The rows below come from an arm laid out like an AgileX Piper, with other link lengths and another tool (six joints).
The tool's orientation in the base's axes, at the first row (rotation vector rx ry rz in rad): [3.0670 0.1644 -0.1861]
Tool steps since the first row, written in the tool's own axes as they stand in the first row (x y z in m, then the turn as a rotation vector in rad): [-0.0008 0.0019 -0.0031 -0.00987 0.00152 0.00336]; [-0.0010 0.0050 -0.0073 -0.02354 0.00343 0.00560]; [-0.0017 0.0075 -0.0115 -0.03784 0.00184 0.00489]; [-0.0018 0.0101 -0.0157 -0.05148 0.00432 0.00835]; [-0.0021 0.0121 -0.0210 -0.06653 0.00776 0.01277]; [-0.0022 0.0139 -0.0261 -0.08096 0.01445 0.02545]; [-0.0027 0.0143 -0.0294 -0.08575 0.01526 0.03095]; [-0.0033 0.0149 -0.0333 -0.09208 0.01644 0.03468]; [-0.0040 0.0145 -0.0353 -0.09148 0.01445 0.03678]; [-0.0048 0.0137 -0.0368 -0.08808 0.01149 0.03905]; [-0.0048 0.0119 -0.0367 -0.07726 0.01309 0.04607]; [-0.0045 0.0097 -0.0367 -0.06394 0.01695 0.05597]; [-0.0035 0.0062 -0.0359 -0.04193 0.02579 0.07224]
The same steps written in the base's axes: [-0.0002 -0.0017 0.0033 -0.00997 -0.00276 -0.00202]; [0.0004 -0.0045 0.0076 -0.02351 -0.00621 -0.00243]; [0.0005 -0.0068 0.0120 -0.03772 -0.00605 -0.00005]; [0.0012 -0.0091 0.0164 -0.05131 -0.01015 -0.00164]; [0.0017 -0.0107 0.0218 -0.06630 -0.01542 -0.00396]; [0.0024 -0.0122 0.0269 -0.08129 -0.02444 -0.01435]; [0.0024 -0.0124 0.0303 -0.08657 -0.02612 -0.01915]; [0.0023 -0.0128 0.0343 -0.09313 -0.02820 -0.02200]; [0.0018 -0.0123 0.0363 -0.09300 -0.02632 -0.02427]; [0.0011 -0.0115 0.0378 -0.09024 -0.02319 -0.02711]; [0.0009 -0.0097 0.0376 -0.08020 -0.02417 -0.03531]; [0.0009 -0.0075 0.0375 -0.06779 -0.02733 -0.04654]; [0.0014 -0.0040 0.0364 -0.04699 -0.03500 -0.06488]
